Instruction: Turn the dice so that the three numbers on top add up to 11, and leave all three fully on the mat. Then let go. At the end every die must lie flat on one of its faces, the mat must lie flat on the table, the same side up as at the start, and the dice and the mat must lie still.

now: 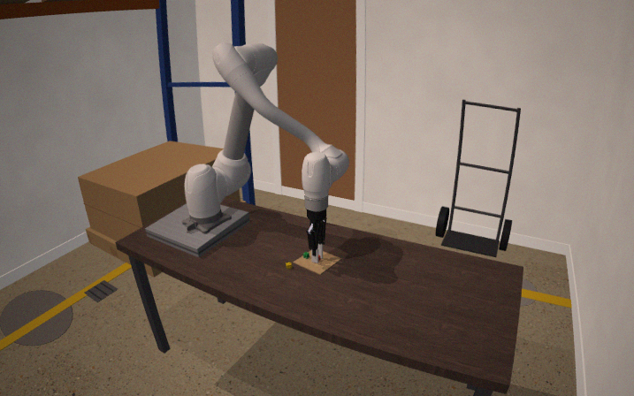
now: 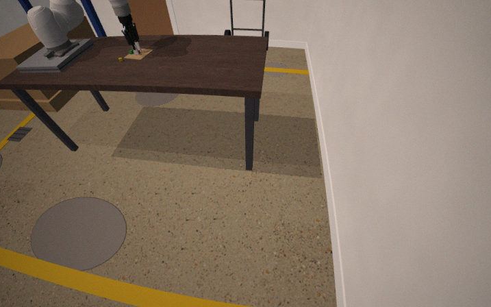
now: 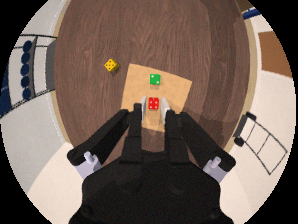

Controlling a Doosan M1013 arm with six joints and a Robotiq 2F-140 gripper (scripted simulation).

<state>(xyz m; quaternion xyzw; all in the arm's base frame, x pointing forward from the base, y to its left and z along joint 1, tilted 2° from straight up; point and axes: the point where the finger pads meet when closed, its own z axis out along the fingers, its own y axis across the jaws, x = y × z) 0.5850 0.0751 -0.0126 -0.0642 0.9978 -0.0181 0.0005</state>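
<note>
The red die is 3 cm below my hand. The rest, counted from my hand: green die 5 cm behind, 1 cm to the right, 3 cm below; tan mat 4 cm below; yellow die 7 cm behind, 10 cm to the right, 3 cm below.
</note>
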